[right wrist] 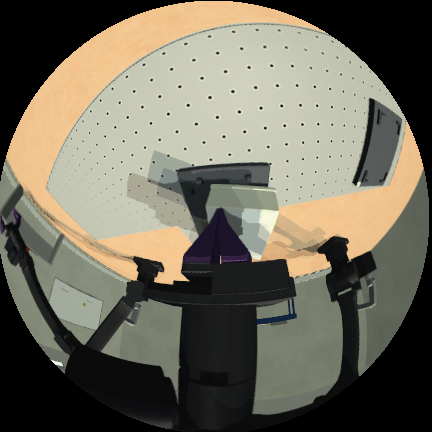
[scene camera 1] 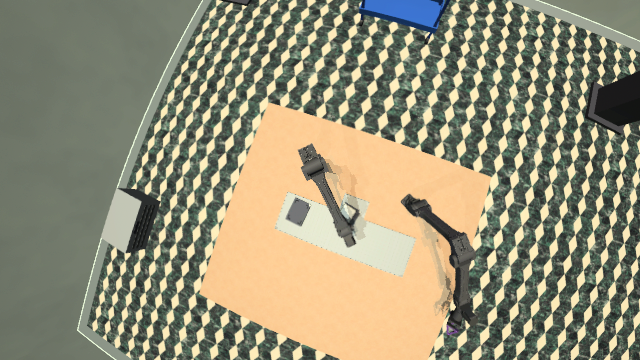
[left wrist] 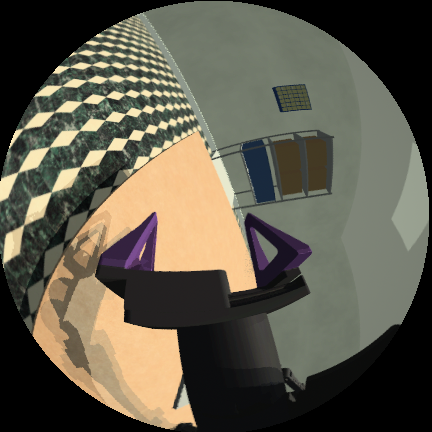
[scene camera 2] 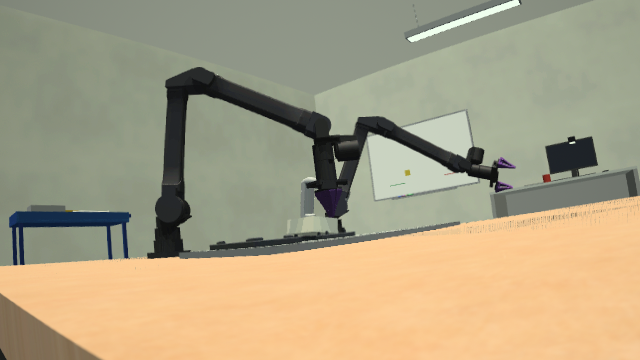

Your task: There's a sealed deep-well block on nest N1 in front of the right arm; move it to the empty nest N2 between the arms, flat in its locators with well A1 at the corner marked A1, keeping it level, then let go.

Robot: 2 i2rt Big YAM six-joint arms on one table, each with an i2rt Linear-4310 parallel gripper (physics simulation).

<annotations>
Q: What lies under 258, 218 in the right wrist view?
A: A deep-well block.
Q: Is my right gripper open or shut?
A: Shut.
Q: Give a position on a deep-well block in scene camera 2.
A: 307, 226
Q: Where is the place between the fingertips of my right gripper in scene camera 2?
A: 331, 217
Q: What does my right gripper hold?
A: Nothing.
</annotations>
